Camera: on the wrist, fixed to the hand. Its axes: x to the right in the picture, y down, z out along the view.
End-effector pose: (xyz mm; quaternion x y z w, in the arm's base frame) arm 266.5 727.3 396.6 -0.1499 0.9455 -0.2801 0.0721
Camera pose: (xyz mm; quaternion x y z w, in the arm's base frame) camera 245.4 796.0 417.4 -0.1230 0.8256 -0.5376 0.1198
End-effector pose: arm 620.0 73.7 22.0 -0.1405 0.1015 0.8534 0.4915
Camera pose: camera 587.5 29.2 -28.6 0.0127 0.3380 0.7908 0.5101
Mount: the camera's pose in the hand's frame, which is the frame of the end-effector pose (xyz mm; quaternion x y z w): -3.4 48.5 -56.9 0.2861 -0.0076 0.0022 0.9582
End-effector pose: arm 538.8 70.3 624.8 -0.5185 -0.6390 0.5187 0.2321
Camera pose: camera 607.9 87.6 602.0 -0.4279 -0.4645 0.6842 0.3647
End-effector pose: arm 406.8 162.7 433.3 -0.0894 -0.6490 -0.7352 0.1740
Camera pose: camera 433.3 102.4 468.8 -0.0429 -0.8333 -0.5177 0.1890
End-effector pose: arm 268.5 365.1 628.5 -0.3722 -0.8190 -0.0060 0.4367
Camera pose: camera 339.9 379.0 646.0 -0.2335 -0.7889 0.2323 0.5187
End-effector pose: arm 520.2 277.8 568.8 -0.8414 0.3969 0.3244 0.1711
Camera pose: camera 504.1 218.3 611.2 -0.7539 0.4737 0.2041 0.4070
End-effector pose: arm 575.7 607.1 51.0 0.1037 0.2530 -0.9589 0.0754
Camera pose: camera 597.7 594.2 -19.4 0.1142 -0.0327 -0.9918 0.0466
